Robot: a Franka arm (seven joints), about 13 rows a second.
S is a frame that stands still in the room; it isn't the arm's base.
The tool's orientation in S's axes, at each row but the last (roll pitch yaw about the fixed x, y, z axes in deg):
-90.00 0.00 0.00
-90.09 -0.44 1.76
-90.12 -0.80 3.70
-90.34 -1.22 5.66
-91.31 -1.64 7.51
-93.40 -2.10 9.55
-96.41 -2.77 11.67
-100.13 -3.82 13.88
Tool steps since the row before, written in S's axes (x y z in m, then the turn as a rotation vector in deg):
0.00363 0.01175 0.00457 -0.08 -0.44 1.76
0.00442 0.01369 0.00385 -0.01 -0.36 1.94
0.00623 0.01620 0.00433 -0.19 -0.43 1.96
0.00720 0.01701 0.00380 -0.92 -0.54 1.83
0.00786 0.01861 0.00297 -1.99 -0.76 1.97
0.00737 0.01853 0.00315 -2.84 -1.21 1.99
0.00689 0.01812 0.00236 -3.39 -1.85 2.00
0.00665 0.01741 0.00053 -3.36 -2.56 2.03
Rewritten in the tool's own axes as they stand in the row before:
0.00363 -0.00457 0.01175 -0.08 -1.76 -0.44
0.00487 -0.00383 0.01354 -0.01 -1.94 -0.36
0.00732 -0.00426 0.01576 -0.19 -1.96 -0.42
0.00892 -0.00371 0.01620 -0.93 -1.85 -0.46
0.01031 -0.00307 0.01736 -2.02 -2.02 -0.54
0.01045 -0.00378 0.01686 -2.93 -2.05 -0.85
0.01051 -0.00367 0.01604 -3.59 -2.04 -1.36
0.01064 -0.00252 0.01510 -3.73 -1.95 -2.05

